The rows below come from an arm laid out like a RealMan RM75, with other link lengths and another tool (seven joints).
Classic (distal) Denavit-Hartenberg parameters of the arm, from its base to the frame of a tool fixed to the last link. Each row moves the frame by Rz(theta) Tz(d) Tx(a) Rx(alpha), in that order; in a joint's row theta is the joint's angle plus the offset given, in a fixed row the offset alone. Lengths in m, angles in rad.
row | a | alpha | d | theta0
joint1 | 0 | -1.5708 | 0.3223 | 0
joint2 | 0 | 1.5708 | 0 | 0
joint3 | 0 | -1.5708 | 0.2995 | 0
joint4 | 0 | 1.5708 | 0 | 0
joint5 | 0 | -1.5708 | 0.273 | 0
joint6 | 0 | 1.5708 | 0 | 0
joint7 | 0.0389 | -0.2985 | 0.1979 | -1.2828
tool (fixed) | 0 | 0 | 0.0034 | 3.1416
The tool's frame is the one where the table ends.
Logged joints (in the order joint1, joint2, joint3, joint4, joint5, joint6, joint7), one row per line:
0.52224 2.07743 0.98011 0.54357 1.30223 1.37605 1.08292
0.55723 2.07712 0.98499 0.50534 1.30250 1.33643 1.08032
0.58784 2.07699 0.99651 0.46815 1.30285 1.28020 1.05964
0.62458 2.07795 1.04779 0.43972 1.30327 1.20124 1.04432
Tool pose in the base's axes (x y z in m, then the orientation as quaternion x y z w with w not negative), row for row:
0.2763 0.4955 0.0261 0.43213 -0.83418 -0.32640 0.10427
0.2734 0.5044 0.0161 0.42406 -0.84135 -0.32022 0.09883
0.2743 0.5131 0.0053 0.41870 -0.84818 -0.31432 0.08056
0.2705 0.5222 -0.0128 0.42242 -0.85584 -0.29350 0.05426
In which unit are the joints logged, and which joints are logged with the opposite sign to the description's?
The joints are logged in radians. Opposite sign: joint3, joint4, joint5, joint6.
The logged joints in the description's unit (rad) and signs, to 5 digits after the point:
0.52224 2.07743 -0.98011 -0.54357 -1.30223 -1.37605 1.08292
0.55723 2.07712 -0.98499 -0.50534 -1.30250 -1.33643 1.08032
0.58784 2.07699 -0.99651 -0.46815 -1.30285 -1.28020 1.05964
0.62458 2.07795 -1.04779 -0.43972 -1.30327 -1.20124 1.04432

